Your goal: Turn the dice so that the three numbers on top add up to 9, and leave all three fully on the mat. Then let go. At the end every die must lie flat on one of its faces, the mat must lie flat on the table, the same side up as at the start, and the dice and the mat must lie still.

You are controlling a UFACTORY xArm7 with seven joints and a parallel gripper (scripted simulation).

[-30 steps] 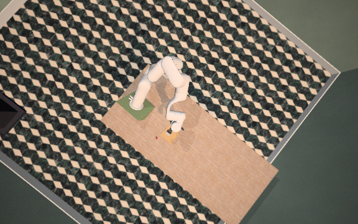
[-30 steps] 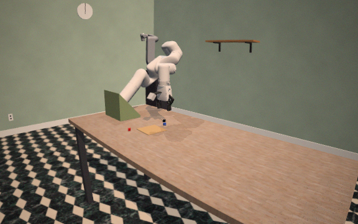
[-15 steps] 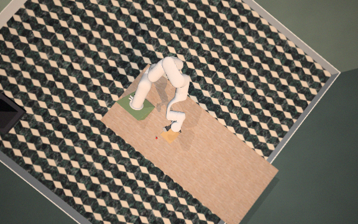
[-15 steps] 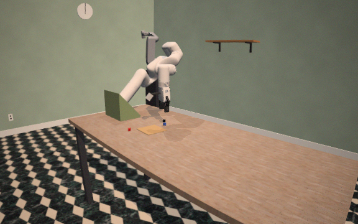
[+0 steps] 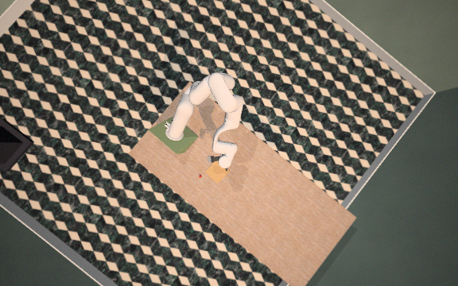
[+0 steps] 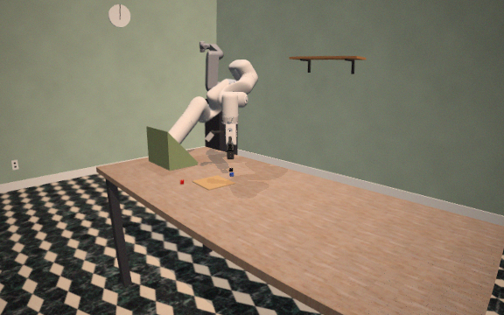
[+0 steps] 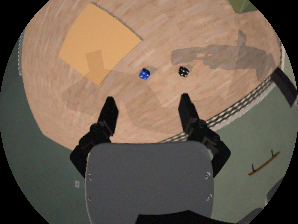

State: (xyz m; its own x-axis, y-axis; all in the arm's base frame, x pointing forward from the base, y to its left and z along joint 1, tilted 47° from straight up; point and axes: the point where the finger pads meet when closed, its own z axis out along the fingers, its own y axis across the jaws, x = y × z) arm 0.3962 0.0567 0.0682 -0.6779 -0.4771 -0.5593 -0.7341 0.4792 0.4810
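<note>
The blue die is 10 mm ahead of my hand and 100 mm below it. The rest, counted from my hand: black die: 60 mm behind, 50 mm to the left, 100 mm below; tan mat: 20 mm ahead, 130 mm to the right, 100 mm below; red die: 60 mm behind, 240 mm to the right, 100 mm below.
</note>
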